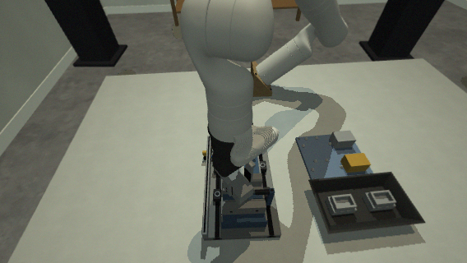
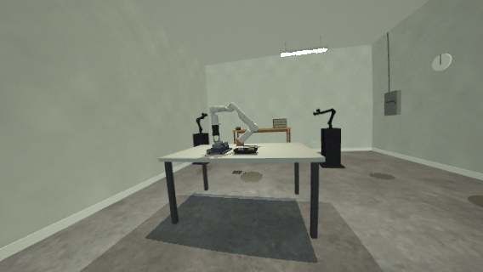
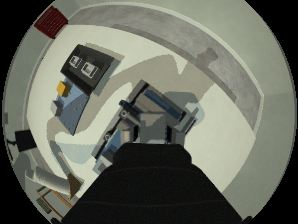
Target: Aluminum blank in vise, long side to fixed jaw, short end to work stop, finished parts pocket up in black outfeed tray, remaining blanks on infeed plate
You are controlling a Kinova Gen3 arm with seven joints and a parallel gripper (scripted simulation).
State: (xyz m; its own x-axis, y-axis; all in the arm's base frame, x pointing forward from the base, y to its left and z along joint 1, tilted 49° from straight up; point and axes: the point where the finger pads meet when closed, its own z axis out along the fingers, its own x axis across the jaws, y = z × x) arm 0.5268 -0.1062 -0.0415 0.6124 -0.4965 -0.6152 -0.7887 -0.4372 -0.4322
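My gripper is now 30 mm above the gray aluminum blank. Round my hand: yellow brass blank (350 mm to the left, 130 mm behind, 120 mm below).
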